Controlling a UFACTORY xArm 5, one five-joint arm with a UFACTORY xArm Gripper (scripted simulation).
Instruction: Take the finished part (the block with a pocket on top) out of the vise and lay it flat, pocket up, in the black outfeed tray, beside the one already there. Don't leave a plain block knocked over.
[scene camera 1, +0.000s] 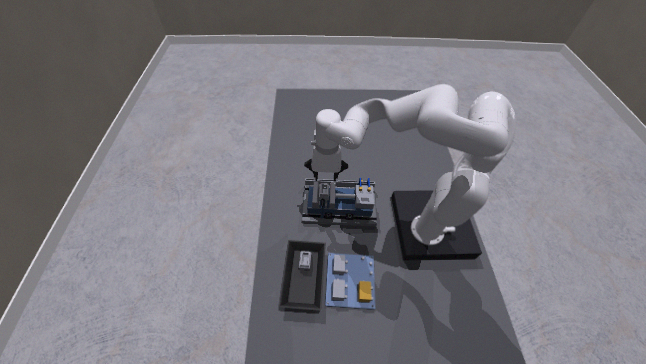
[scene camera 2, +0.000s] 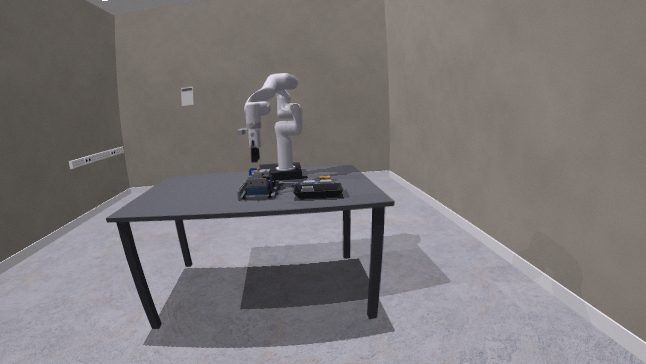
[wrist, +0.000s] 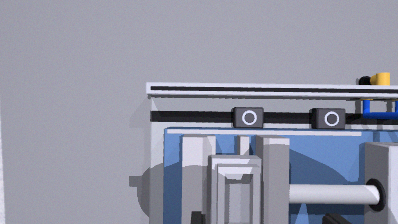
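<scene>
There's a blue vise (scene camera 1: 347, 205) to be seen here, along with a blue plate (scene camera 1: 358, 270), and you'd see the gripper (scene camera 1: 325, 178) as well.
</scene>
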